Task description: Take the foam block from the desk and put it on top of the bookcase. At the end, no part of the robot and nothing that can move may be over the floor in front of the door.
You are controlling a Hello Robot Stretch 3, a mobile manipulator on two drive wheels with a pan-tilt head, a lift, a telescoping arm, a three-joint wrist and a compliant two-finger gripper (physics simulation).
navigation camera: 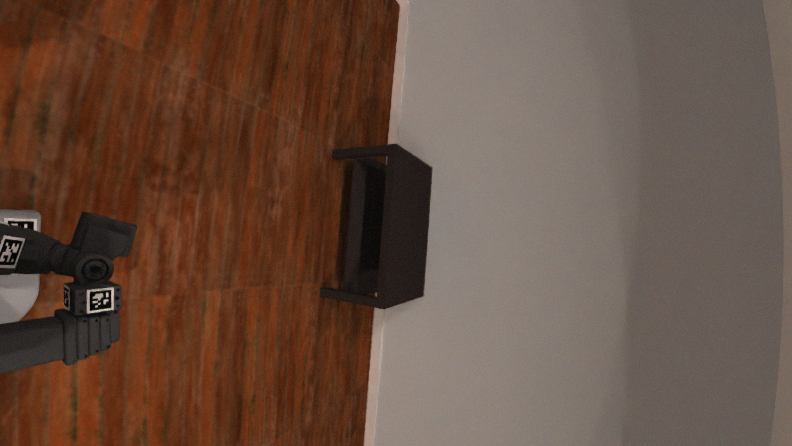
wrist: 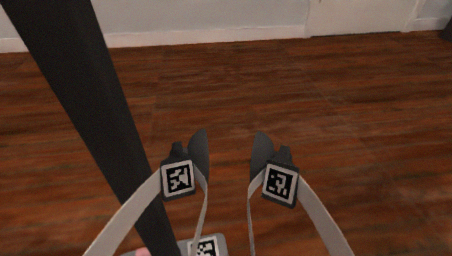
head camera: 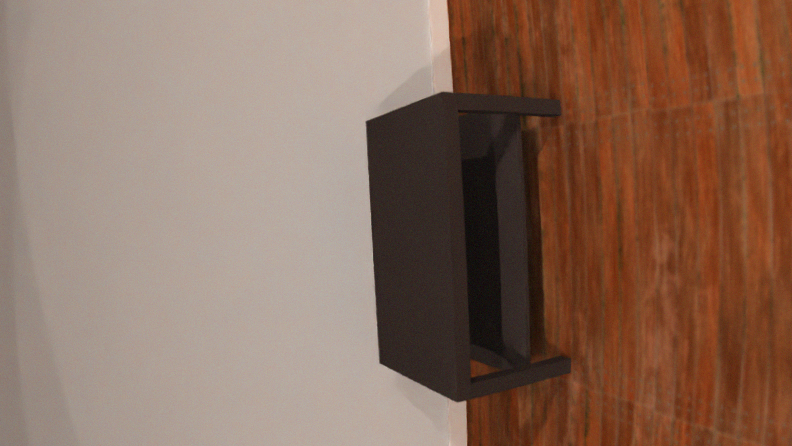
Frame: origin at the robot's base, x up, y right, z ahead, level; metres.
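Seen in the pictures: gripper, between the fingertips: (wrist: 230,148).
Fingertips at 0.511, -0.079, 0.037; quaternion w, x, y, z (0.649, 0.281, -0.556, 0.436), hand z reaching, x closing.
A point is followed by its place in that frame, as x, y, z.
The dark desk (head camera: 412,243) @[0.450, 1.685, 0.031] (navigation camera: 409,232) @[0.450, 1.700, 0.017] stands against the wall; its picture lies sideways in the head and navigation views. No block shows on its top. My gripper (wrist: 230,148) @[0.511, -0.079, 0.037] is open in the wrist view, with its two fingertips apart and floor seen between them. In the navigation view my wrist parts show at the left edge, away from the desk; the fingertips cannot be made out there. The foam block cannot be made out in the views. The bookcase cannot be identified for certain. The door (wrist: 360,16) @[0.136, -1.544, 1.373] shows at the top right of the wrist view.
My dark mast (wrist: 95,100) @[0.547, -0.116, -0.060] crosses the left of the wrist view. Part of my base (wrist: 217,242) @[0.160, -0.147, 0.029] shows at the bottom, beside a small pink patch (wrist: 142,252) @[0.161, -0.159, -0.120]. A dark object (wrist: 447,33) @[0.044, -1.313, 1.967] is cut off at the right edge, near the door. Wooden floor lies before the desk.
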